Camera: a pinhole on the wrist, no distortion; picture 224 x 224 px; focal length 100.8 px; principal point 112.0 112.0 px. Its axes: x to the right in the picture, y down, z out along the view. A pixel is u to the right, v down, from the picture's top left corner.
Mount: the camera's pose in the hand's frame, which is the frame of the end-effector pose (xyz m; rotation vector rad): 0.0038 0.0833 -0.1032 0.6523 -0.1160 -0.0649
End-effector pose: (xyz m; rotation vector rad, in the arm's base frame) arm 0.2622 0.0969 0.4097 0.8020 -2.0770 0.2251
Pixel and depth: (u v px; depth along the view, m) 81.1 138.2 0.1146
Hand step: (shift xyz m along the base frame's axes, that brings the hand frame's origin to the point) -0.0086 0.0518 -0.0314
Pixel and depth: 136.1 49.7 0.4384
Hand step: 0.1736 -0.3727 -0.0695
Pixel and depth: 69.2 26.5 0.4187
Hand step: 0.3669 -0.2261 -0.2383
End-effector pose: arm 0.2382 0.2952 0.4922 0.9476 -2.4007 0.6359
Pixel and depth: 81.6 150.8 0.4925
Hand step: 0.0647 -0.1535 -0.4070
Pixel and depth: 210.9 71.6 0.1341
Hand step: -0.0321 -0.0811 0.0945
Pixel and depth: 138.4 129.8 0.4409
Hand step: -0.0250 -0.2903 -0.1660
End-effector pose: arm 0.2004 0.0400 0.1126 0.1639 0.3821 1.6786
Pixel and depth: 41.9 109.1 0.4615
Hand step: 0.2904 -0.3150 0.1919
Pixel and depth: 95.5 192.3 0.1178
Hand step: -0.0641 -0.0297 0.0756
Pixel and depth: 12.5 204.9 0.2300
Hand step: -0.0290 -0.2261 0.2485
